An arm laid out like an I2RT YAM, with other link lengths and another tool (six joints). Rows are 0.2 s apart.
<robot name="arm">
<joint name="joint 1" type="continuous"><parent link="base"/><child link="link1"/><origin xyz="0 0 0.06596" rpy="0 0 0"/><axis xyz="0 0 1"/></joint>
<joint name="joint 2" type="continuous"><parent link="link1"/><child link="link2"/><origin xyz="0.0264 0.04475 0.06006" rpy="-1.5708 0 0"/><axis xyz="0 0 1"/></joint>
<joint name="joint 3" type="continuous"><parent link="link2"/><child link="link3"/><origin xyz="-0.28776 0 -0.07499" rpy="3.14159 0 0"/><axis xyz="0 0 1"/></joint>
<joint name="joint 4" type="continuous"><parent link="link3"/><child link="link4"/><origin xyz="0.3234 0.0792 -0.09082" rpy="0 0 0"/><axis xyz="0 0 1"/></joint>
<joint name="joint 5" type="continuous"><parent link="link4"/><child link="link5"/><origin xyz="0.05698 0.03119 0.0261" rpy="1.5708 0 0"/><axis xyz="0 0 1"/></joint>
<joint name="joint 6" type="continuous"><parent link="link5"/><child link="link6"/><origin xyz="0.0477 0 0.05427" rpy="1.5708 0 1.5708"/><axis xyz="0 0 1"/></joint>
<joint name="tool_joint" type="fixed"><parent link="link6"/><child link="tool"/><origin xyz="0.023 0.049 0.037" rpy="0.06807 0 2.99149"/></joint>
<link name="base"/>
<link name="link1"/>
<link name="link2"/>
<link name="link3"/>
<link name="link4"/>
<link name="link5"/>
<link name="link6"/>
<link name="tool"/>
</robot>
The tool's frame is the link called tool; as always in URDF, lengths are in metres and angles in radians. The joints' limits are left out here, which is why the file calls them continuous.
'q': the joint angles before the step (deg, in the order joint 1, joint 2, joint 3, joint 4, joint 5, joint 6). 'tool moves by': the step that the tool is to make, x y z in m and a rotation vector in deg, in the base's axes. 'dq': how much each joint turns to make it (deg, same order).
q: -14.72 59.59 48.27 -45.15 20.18 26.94
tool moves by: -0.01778 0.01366 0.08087 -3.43 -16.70 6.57
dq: 1.79 -11.69 6.80 -0.43 -3.72 -3.24
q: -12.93 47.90 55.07 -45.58 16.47 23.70
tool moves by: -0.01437 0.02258 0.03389 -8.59 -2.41 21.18
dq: 6.86 -4.90 2.82 -0.51 -7.21 -15.16
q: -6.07 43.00 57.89 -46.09 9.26 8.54
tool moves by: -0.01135 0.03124 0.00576 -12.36 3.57 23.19
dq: 13.21 -1.70 -0.05 -3.06 -2.06 -15.87
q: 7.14 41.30 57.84 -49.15 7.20 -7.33
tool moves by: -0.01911 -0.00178 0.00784 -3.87 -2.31 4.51
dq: 1.44 -4.41 -0.52 -1.51 -0.46 -5.18
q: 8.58 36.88 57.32 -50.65 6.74 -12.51
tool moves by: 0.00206 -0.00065 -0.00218 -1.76 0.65 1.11
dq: 0.18 0.26 -0.42 0.00 0.03 -1.90
